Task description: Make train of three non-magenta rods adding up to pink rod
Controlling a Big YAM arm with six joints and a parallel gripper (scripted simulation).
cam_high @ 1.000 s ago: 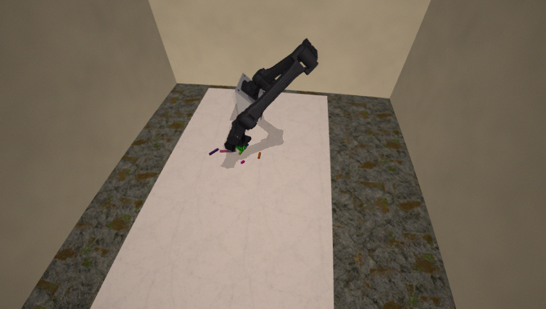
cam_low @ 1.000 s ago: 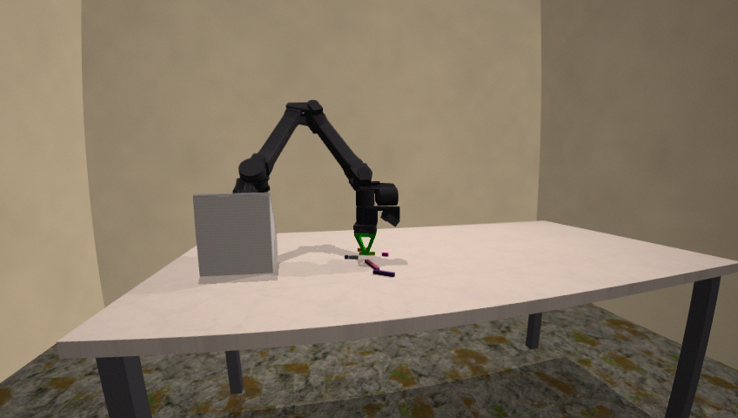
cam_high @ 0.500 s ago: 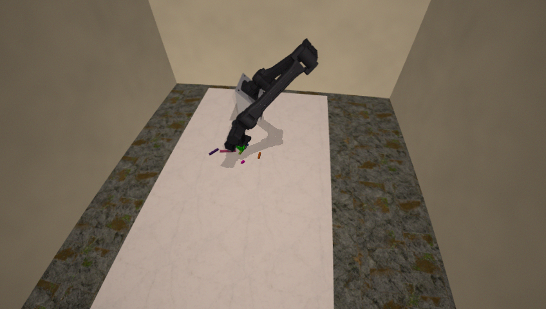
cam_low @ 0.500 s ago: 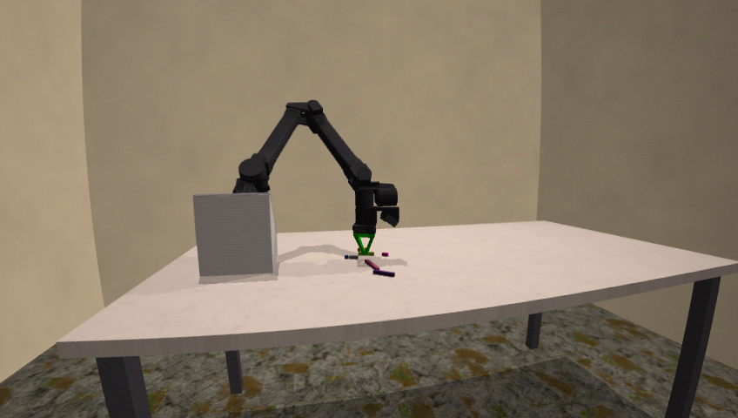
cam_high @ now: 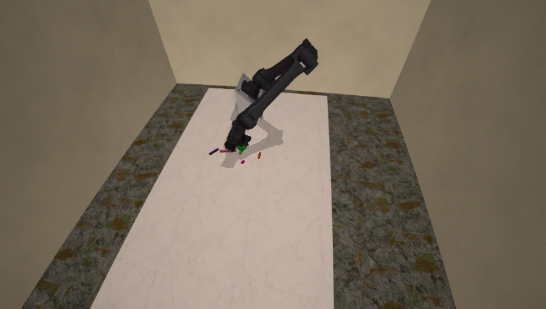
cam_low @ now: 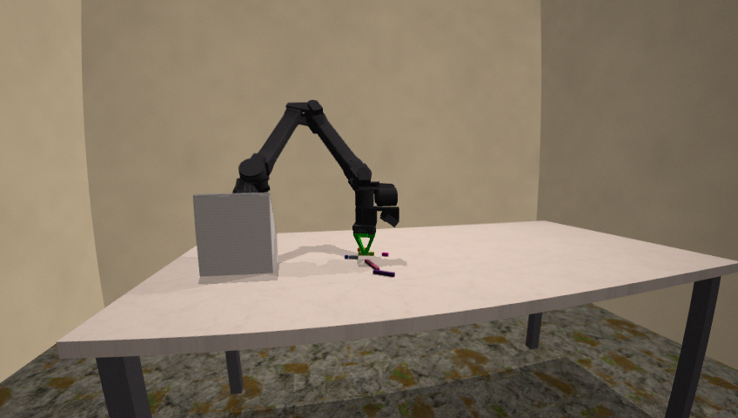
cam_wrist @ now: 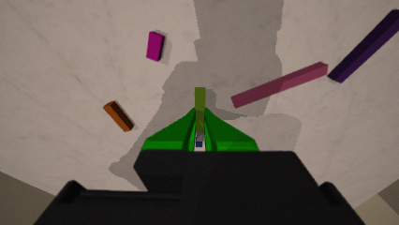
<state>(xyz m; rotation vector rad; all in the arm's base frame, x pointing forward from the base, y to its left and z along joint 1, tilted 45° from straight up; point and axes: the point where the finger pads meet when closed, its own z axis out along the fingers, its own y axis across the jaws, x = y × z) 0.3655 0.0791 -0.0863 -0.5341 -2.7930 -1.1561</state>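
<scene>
Now: hand right at the lime rod. The rest, counted from my hand: magenta rod: 7 cm ahead, 1 cm to the left, 2 cm below; then blue rod: 6 cm behind, 2 cm to the left, 2 cm below; then grey rod: 3 cm behind, 1 cm to the left, 2 cm below.
</scene>
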